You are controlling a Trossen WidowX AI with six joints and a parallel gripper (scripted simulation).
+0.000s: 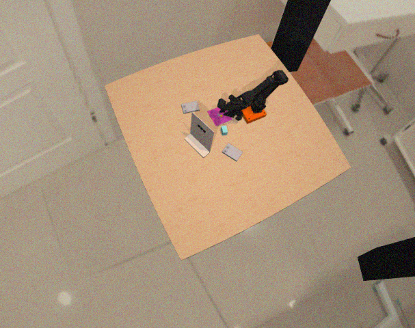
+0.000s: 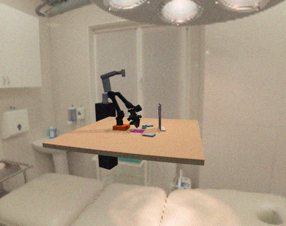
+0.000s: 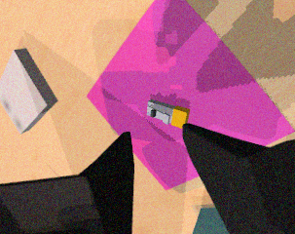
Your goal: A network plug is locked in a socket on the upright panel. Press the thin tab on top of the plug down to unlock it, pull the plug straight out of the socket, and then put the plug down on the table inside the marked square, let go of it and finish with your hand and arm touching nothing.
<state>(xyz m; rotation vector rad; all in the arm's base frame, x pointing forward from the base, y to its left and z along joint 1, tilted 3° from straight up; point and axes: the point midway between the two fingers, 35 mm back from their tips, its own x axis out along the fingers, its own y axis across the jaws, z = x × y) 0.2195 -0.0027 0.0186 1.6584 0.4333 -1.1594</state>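
The grey network plug lies 1 cm ahead of my gripper tip and 3 cm below it. Also, from my gripper tip: upright grey panel (18 cm ahead, 16 cm to the left, 9 cm above); then magenta marked square (1 cm ahead, 1 cm to the right, 4 cm below); then teal block (1 cm ahead, 12 cm to the left, 2 cm below).
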